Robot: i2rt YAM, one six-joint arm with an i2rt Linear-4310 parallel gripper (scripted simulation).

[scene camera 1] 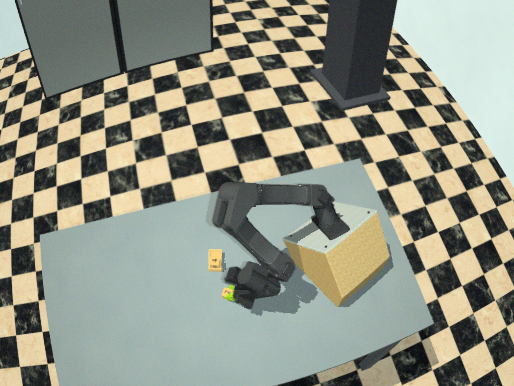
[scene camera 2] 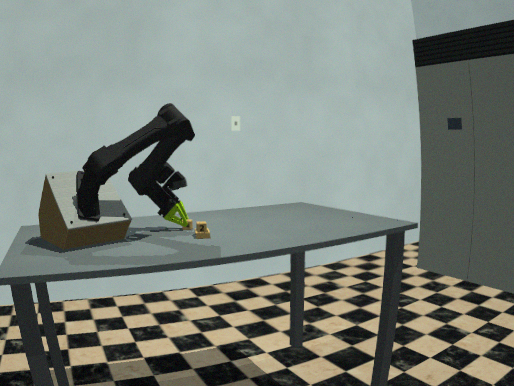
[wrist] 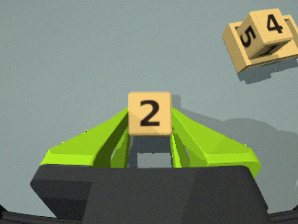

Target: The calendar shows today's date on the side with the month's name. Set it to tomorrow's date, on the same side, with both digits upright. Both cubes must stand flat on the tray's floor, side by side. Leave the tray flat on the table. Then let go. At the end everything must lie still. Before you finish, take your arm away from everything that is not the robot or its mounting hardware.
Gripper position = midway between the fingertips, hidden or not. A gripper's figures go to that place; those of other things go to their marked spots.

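A wooden cube (wrist: 261, 35) sits 0.15 m from the lens. My gripper (wrist: 150, 114) is at 0.13 m from the lens, and then there is another wooden cube (wrist: 150, 115), which is 0.11 m from the lens.
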